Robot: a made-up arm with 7 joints.
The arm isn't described. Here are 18 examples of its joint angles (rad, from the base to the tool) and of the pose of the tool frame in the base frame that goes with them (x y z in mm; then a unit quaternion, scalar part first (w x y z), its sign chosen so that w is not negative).
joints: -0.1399 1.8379 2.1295 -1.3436 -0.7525 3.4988 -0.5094
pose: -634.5 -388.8 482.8 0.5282 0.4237 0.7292 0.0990
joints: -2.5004 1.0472 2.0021 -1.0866 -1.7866 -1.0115 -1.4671
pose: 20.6 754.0 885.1 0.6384 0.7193 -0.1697 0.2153
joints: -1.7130 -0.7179 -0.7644 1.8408 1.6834 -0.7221 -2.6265
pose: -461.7 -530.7 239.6 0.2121 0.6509 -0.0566 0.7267
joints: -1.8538 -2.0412 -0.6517 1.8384 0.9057 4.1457 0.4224
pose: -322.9 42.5 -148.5 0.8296 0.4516 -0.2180 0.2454
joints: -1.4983 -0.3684 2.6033 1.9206 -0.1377 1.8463 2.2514
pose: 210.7 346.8 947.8 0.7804 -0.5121 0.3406 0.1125
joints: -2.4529 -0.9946 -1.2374 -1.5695 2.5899 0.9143 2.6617
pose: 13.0 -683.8 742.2 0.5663 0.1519 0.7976 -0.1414
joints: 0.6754 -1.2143 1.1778 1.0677 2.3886 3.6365 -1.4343
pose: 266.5 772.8 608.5 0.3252 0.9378 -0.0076 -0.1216
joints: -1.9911 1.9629 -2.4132 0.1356 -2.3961 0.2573 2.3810
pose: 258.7 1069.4 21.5 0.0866 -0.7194 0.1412 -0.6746
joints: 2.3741 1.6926 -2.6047 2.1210 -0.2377 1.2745 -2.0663
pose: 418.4 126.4 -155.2 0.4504 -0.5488 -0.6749 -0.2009
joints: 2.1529 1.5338 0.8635 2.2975 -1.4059 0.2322 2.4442
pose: -278.6 -357.0 714.0 0.8762 -0.3417 0.0479 -0.3366
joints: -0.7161 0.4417 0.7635 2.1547 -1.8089 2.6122 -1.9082
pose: 350.2 221.5 770.5 0.4480 -0.5711 0.6729 0.1431
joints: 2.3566 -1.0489 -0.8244 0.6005 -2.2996 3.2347 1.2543
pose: -582.6 777.8 633.9 0.0743 0.3354 -0.9391 0.0086
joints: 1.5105 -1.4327 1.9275 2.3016 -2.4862 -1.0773 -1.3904
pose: -413.3 180.5 710.0 0.4924 -0.4635 0.6554 0.3365
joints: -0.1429 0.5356 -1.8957 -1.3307 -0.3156 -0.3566 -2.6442
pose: -89.8 517.2 1005.0 0.6549 0.4571 -0.2645 -0.5406
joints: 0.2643 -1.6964 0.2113 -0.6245 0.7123 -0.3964 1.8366
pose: 1051.4 191.8 549.6 0.2625 -0.7297 0.5431 0.3220
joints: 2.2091 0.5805 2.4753 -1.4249 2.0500 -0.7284 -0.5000
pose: 470.6 298.6 1080.5 0.2670 0.7147 0.6445 0.0498
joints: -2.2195 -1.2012 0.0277 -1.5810 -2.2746 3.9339 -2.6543
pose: -75.2 -145.3 967.9 0.3202 0.5626 -0.6503 0.3976
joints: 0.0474 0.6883 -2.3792 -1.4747 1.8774 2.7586 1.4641
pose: -90.7 201.4 1100.7 0.4606 -0.1098 -0.6937 -0.5428
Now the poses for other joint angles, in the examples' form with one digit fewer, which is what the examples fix.
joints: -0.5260 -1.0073 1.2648 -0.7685 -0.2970 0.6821 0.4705
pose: 316 -780 983 0.395 -0.311 0.498 -0.706
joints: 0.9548 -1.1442 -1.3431 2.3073 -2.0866 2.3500 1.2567
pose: 568 -40 214 0.170 0.896 0.389 -0.133
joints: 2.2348 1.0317 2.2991 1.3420 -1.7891 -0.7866 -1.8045
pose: 263 -902 403 0.396 -0.221 0.163 0.876
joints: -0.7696 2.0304 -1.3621 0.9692 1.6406 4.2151 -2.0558
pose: -920 170 271 0.574 0.235 0.776 0.115
